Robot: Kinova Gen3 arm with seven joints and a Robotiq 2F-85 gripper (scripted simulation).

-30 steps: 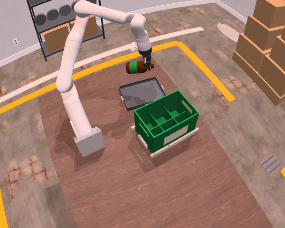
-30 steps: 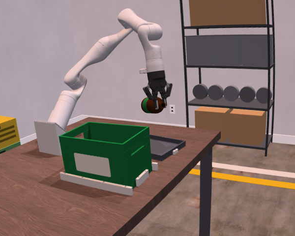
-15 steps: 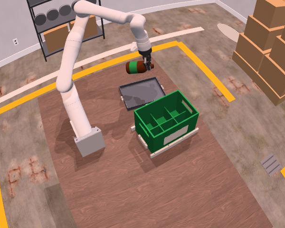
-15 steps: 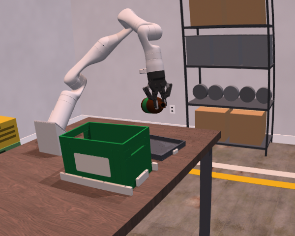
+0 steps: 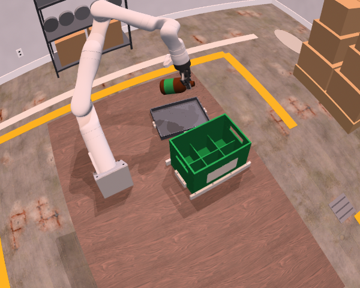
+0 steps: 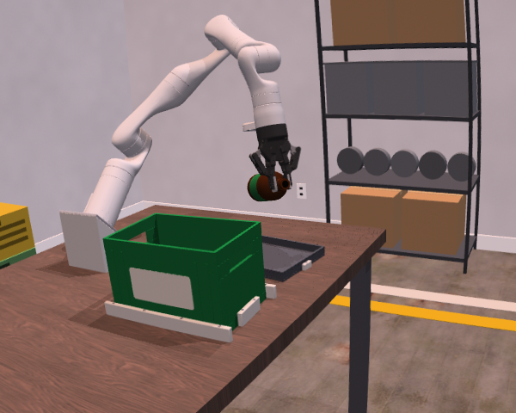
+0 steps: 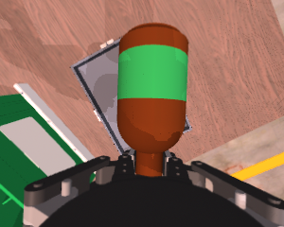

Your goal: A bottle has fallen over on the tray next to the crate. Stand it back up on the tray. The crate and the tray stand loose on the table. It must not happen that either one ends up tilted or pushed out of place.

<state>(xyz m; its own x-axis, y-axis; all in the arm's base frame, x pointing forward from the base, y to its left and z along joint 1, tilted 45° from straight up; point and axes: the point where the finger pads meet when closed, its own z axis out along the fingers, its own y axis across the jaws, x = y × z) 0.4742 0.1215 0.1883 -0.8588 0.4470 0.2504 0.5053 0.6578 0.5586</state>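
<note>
Right now the bottle is 40 mm behind my hand, 20 mm to the left of it and 20 mm below it. The rest, counted from my hand: green crate (320 mm to the right, 120 mm below, 50 mm behind); then dark grey tray (190 mm below, 50 mm behind, 10 mm to the right).
</note>
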